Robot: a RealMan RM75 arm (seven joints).
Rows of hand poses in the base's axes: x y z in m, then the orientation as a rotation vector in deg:
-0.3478, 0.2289, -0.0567, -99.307, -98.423, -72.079
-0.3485, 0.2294, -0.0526, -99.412, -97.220, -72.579
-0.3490, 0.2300, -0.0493, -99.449, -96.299, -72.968
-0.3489, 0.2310, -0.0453, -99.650, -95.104, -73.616
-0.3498, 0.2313, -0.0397, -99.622, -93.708, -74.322
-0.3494, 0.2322, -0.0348, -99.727, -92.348, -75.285
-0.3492, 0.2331, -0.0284, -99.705, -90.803, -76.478
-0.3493, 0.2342, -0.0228, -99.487, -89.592, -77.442
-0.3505, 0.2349, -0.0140, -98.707, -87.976, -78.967
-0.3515, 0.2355, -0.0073, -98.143, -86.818, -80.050
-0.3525, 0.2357, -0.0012, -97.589, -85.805, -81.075
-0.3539, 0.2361, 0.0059, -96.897, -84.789, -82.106
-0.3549, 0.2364, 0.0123, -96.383, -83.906, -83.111
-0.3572, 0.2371, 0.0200, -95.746, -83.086, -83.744
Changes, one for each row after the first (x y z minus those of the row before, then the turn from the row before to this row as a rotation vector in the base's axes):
-0.0007, 0.0005, 0.0041, 0.837, 0.225, -0.471
-0.0005, 0.0006, 0.0033, 0.661, 0.165, -0.338
0.0001, 0.0010, 0.0040, 0.805, 0.109, -0.596
-0.0009, 0.0003, 0.0056, 1.057, 0.155, -0.508
0.0004, 0.0009, 0.0049, 1.003, -0.048, -0.689
0.0002, 0.0009, 0.0064, 1.217, -0.137, -0.733
-0.0001, 0.0011, 0.0056, 1.053, -0.143, -0.458
-0.0012, 0.0007, 0.0088, 1.677, -0.393, -0.381
-0.0010, 0.0006, 0.0067, 1.197, -0.287, -0.277
-0.0010, 0.0002, 0.0061, 1.082, -0.319, -0.240
-0.0014, 0.0004, 0.0071, 1.150, -0.341, -0.158
-0.0010, 0.0003, 0.0064, 0.963, -0.373, -0.248
-0.0023, 0.0007, 0.0077, 0.940, -0.159, -0.002

